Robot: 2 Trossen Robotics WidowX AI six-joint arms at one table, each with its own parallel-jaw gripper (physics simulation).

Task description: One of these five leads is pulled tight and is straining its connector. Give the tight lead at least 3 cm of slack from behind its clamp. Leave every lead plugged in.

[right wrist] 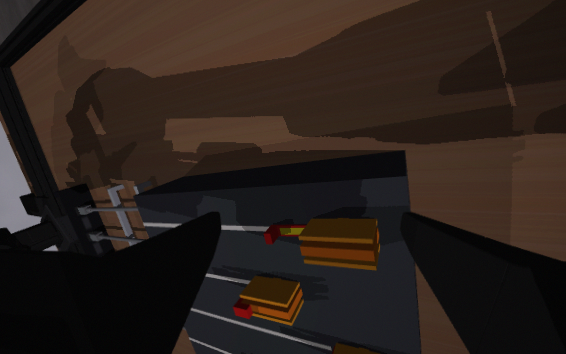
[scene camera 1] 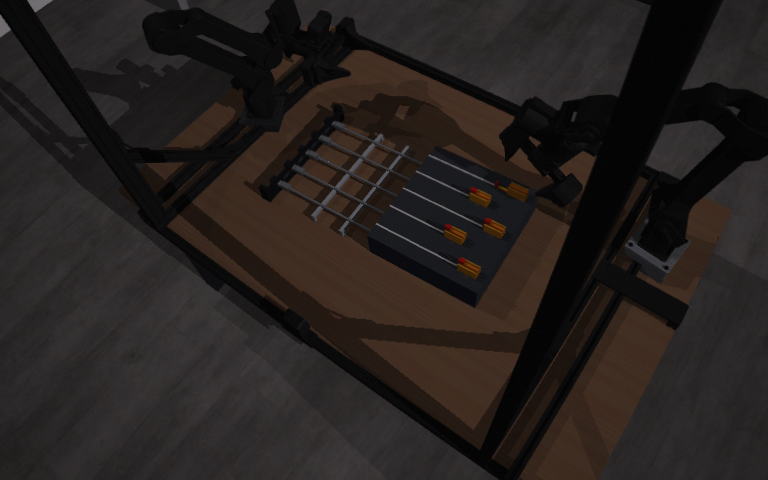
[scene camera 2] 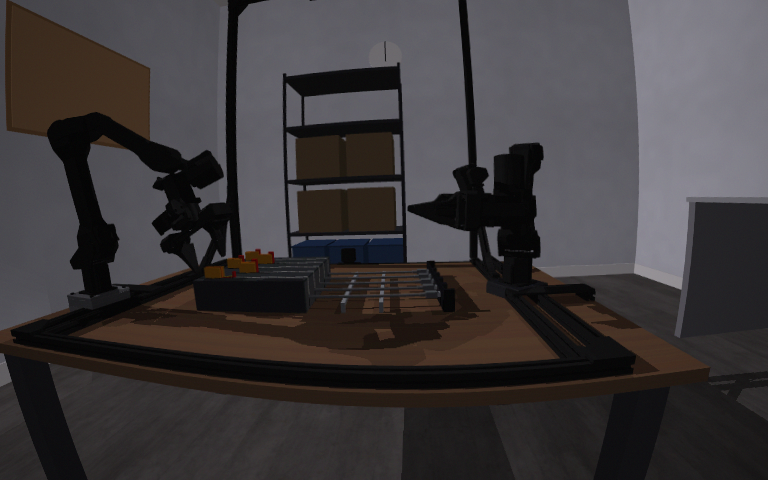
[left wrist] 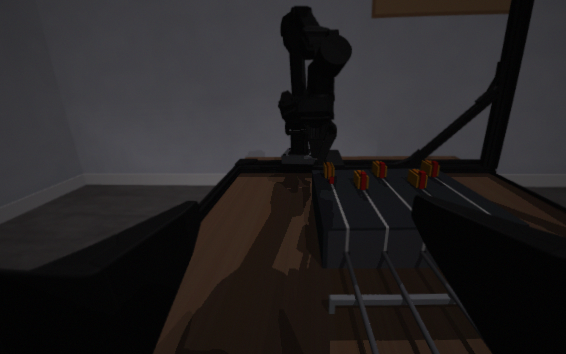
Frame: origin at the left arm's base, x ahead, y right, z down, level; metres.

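Seen in the pictures: left gripper, fingertip midpoint: [scene camera 1: 361, 60] [scene camera 2: 410, 208] [left wrist: 306, 208]; right gripper, fingertip midpoint: [right wrist: 310, 221] [scene camera 1: 521, 176] [scene camera 2: 210, 264] [left wrist: 317, 161]; left arm's base, origin of the base link: [right wrist: 53, 231] [scene camera 1: 262, 109] [scene camera 2: 517, 281]; right arm's base, origin of the base link: [scene camera 1: 658, 243] [scene camera 2: 98, 290] [left wrist: 299, 152].
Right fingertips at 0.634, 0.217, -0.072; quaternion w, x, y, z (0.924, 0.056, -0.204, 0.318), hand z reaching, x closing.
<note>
Offsets run from my right fingertips to a thing's top centre, as dx, dy, dz. "pt": to the spot under its first point. Level surfaces: height alone.
Five thin leads run from a black connector strip [scene camera 1: 271, 189] [scene camera 2: 447, 300] over a dark block {-0.130, +0.081, +0.033} [scene camera 1: 424, 263] [scene camera 2: 252, 295] to orange clamps with red parts. The rearmost clamp [scene camera 1: 517, 191] [scene camera 2: 214, 272] [left wrist: 328, 170] [right wrist: 339, 245] has a yellow strip {-0.037, +0.009, +0.019} [right wrist: 291, 231] with a red end showing beside its lead {pt -0.083, -0.013, +0.032} [right wrist: 235, 228]. Its neighbouring clamp {pt -0.081, +0.053, +0.009} [scene camera 1: 480, 197] [right wrist: 272, 291] shows no such strip. My right gripper [scene camera 2: 208, 262] [right wrist: 310, 221] is open and empty above the block's corner, around the rearmost clamp in the wrist view. My left gripper [left wrist: 306, 208] is open and empty, high behind the connector strip.
Two pale rails [scene camera 1: 346, 178] [scene camera 1: 373, 190] cross under the leads between strip and block. A dark frame [scene camera 2: 317, 370] edges the wooden table {dz +0.099} [scene camera 1: 254, 249]. A dark upright post [scene camera 1: 594, 226] stands at the right in scene camera 1. A shelf rack [scene camera 2: 345, 127] stands beyond the table.
</note>
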